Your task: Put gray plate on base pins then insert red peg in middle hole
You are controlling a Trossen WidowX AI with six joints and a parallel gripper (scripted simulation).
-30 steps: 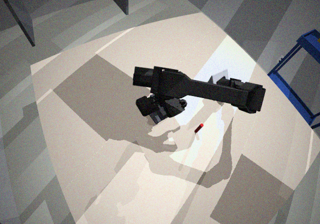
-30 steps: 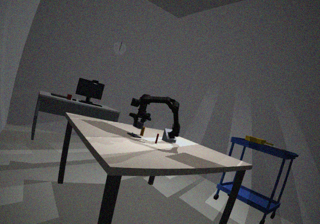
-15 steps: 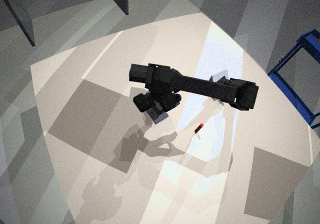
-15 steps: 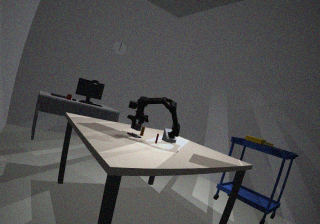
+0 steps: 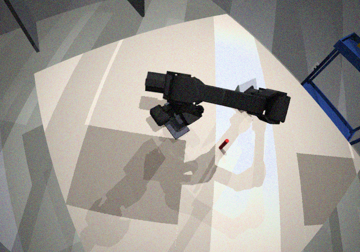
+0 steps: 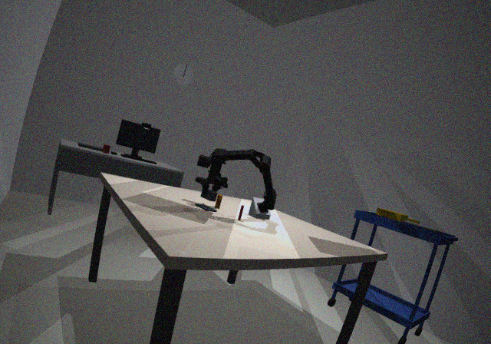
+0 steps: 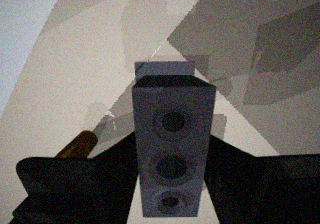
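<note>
Right now the base is 5 cm below my gripper tip. The rest, counted from my gripper tip: gray plate: 3 cm above; then orange cylinder: 12 cm behind, 5 cm to the right, 2 cm below; then red peg: 19 cm to the left, 9 cm behind, 2 cm below.
</note>
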